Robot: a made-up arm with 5 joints.
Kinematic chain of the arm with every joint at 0, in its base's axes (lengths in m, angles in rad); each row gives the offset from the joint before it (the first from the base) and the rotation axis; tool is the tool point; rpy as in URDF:
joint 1: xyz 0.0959 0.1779 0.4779 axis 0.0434 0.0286 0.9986
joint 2: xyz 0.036 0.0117 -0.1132 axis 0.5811 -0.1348 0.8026
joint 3: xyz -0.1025 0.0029 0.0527 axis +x
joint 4: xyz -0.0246 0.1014 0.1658 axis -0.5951 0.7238 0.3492
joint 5: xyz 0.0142 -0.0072 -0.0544 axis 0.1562 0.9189 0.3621
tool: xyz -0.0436 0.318 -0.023 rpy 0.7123 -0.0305 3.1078
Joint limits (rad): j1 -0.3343..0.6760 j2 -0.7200..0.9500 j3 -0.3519..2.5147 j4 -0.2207..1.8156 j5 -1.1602..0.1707
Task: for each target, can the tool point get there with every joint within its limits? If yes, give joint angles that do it. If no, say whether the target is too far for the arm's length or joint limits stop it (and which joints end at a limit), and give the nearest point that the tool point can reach.
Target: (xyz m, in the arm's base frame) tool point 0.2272 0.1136 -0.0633
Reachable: no: joint limits stop it (at a limit: joint 1, joint 2, joint 3, joint 5) | nearest point 0.2642 0.3918 0.1246 | short by 0.338 m
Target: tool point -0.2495 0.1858 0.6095
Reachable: yes | joints 0.2364 0.3989 0.7267 0.9569 -0.3605
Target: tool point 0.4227 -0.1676 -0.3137
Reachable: no: too far | nearest point 0.2557 -0.2131 0.1631 | short by 0.507 m
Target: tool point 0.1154 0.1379 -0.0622
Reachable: no: joint limits stop it (at a limit: joint 1, joint 2, joint 3, joint 5) | nearest point 0.2032 0.4073 0.1223 | short by 0.338 m
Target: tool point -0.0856 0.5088 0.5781
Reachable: yes | joints 0.0426 -0.3601 0.9885 1.0009 -0.5686
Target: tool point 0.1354 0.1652 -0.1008
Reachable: no: joint limits stop it (at a limit: joint 1, joint 2, joint 3, joint 5) | nearest point 0.2103 0.4053 0.1219 | short by 0.336 m
